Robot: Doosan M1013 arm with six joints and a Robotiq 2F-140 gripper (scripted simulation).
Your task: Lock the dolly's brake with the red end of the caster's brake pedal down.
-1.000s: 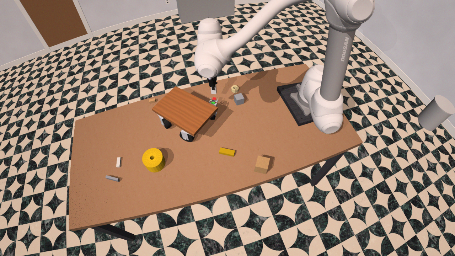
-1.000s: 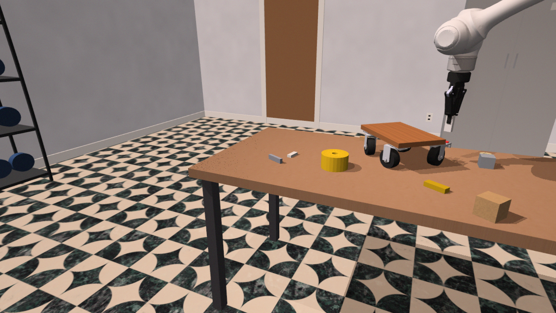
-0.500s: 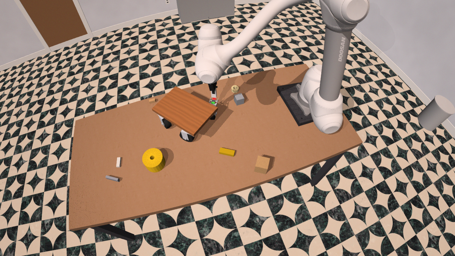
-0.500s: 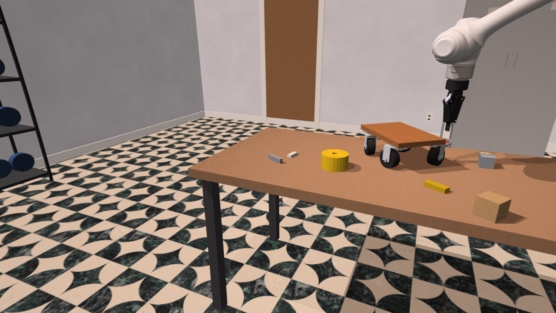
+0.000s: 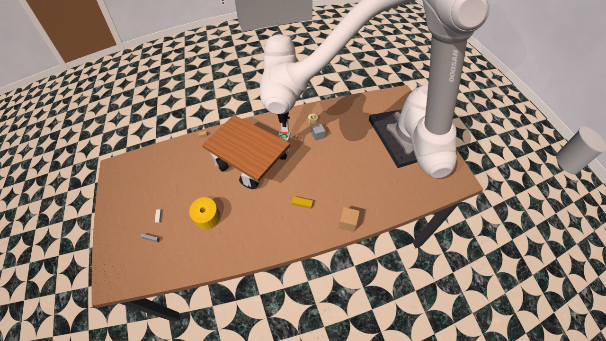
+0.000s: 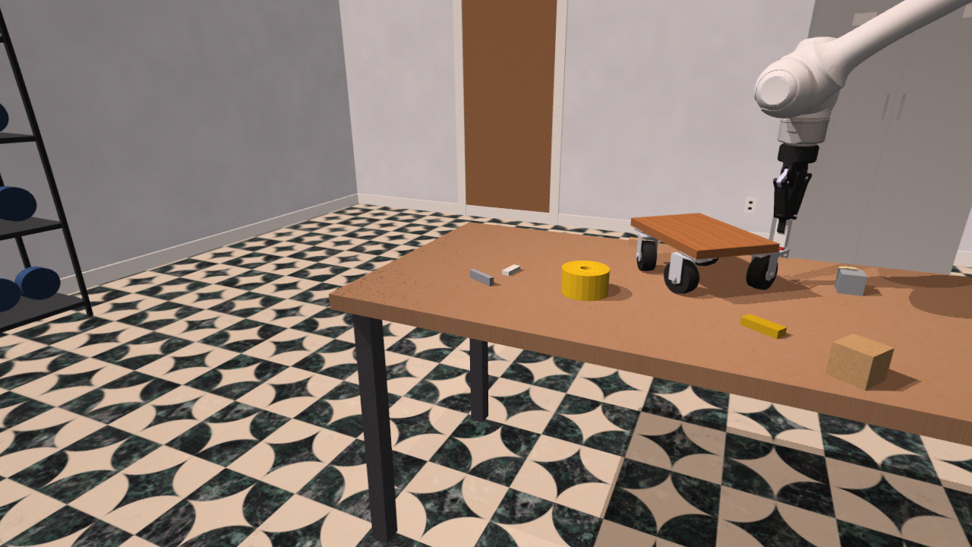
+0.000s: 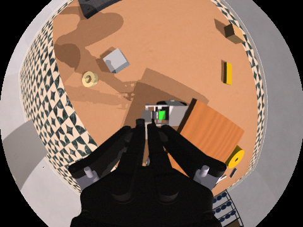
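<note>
Now: hand 10 mm short of the brake pedal, 10 mm to the right of it and 40 mm above it. Round my hand: tan ring 170 mm behind, 90 mm to the right, 110 mm below; grey cube 150 mm behind, 10 mm to the left, 100 mm below; yellow bar 60 mm ahead, 300 mm to the left, 120 mm below.
</note>
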